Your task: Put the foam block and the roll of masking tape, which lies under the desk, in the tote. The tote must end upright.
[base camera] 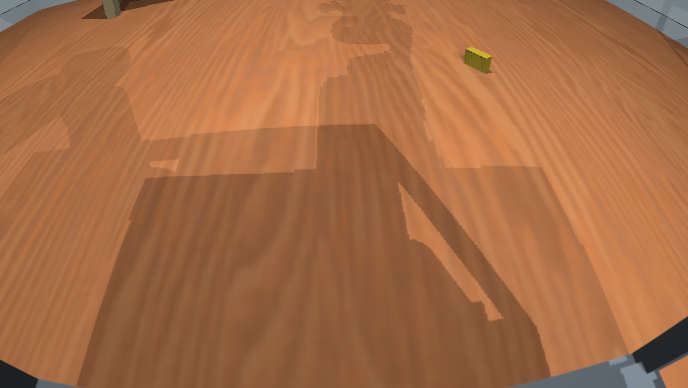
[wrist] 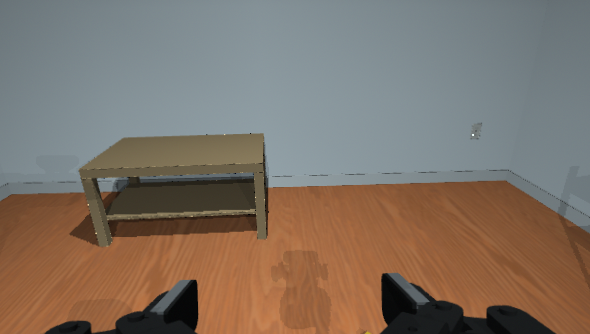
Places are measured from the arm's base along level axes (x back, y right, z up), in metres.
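Pixels of known places: gripper, fingertip midpoint: [wrist: 290,297].
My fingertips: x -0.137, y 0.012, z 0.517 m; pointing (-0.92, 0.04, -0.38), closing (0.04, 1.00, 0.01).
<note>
Ahead of a thing's pixels: the offset from my fingertips to its top centre. "*": to the spot under its first point.
A small yellow block {dx -0.696, dy +0.325, dz -0.876 m} [base camera: 477,60], which looks like the foam block, stands on the wooden floor at the upper right of the base camera view. A bit of yellow {* dx -0.720, dy +0.317, dz -0.876 m} [wrist: 367,332] shows at the bottom edge of the wrist view, between the fingers' lines but far below them on the floor. My gripper [wrist: 290,297] is open, with its two fingers wide apart and no object between them, high above the floor. The tote, the masking tape and the desk do not show in either view.
A low tan table [wrist: 195,150] with a lower shelf [wrist: 185,196] stands by the wall at the left of the wrist view. One of its legs {* dx -1.397, dy -0.913, dz -0.870 m} [base camera: 111,8] shows at the top left of the base camera view. A wall outlet [wrist: 476,131] is at the right. The robot's shadow lies across the floor.
</note>
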